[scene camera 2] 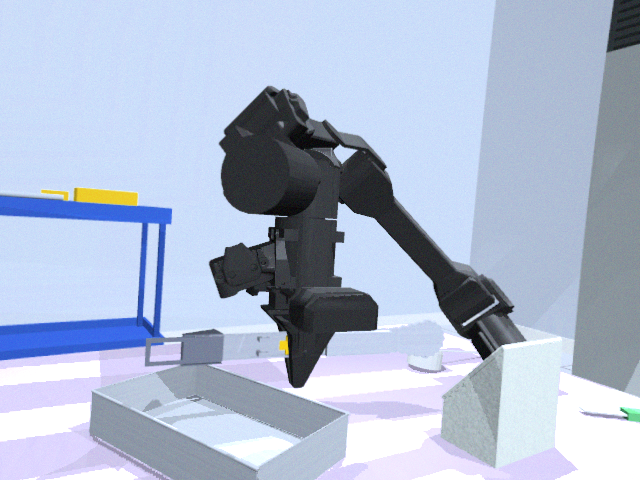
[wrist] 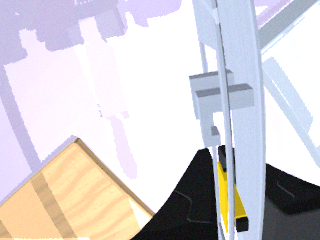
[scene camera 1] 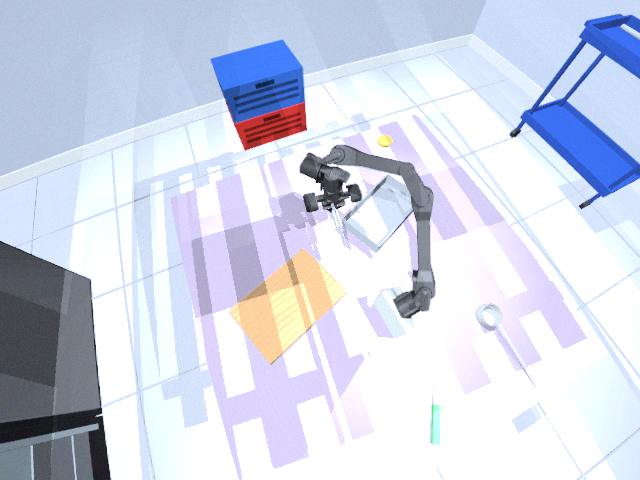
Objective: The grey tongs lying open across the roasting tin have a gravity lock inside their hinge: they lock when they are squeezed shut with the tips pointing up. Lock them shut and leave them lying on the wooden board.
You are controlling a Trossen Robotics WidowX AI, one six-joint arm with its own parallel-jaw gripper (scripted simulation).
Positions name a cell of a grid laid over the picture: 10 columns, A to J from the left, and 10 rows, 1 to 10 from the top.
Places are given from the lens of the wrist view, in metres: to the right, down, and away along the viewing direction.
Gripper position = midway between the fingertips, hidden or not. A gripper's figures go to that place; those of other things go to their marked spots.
gripper (wrist: G7): 0.02, 0.01, 0.10
yellow mark (wrist: G8): 0.01, 0.01, 0.05
wooden board (wrist: C8): -0.10, 0.08, 0.28
The marked spots on the wooden board and the yellow mark are 0.26 m apart.
